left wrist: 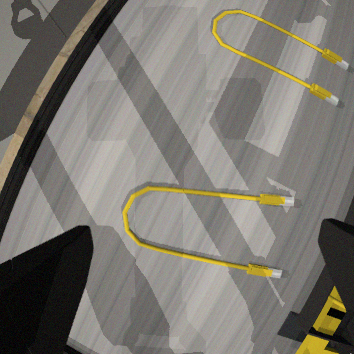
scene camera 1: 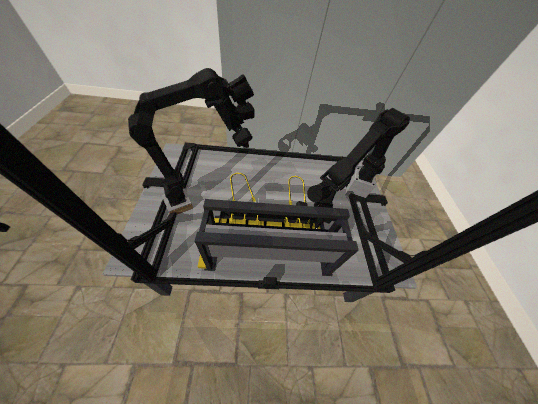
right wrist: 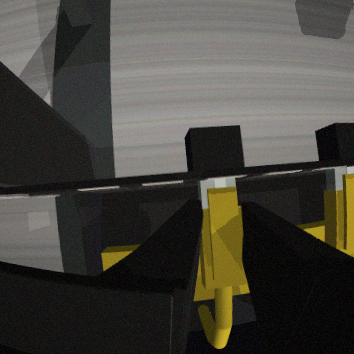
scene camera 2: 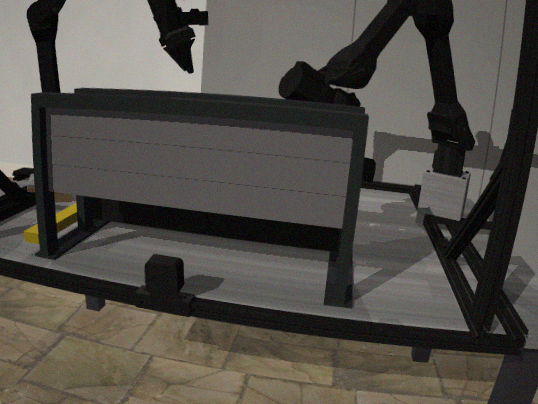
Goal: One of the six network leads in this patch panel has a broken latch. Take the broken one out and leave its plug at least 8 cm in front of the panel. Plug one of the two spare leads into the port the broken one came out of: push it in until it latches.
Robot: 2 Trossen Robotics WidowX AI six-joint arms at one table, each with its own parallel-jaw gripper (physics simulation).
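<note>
My left gripper (scene camera 2: 188, 71), (left wrist: 209, 236), (scene camera 1: 243, 140): open, holding nothing. My right gripper (right wrist: 219, 212). Patch panel (right wrist: 207, 174).
</note>
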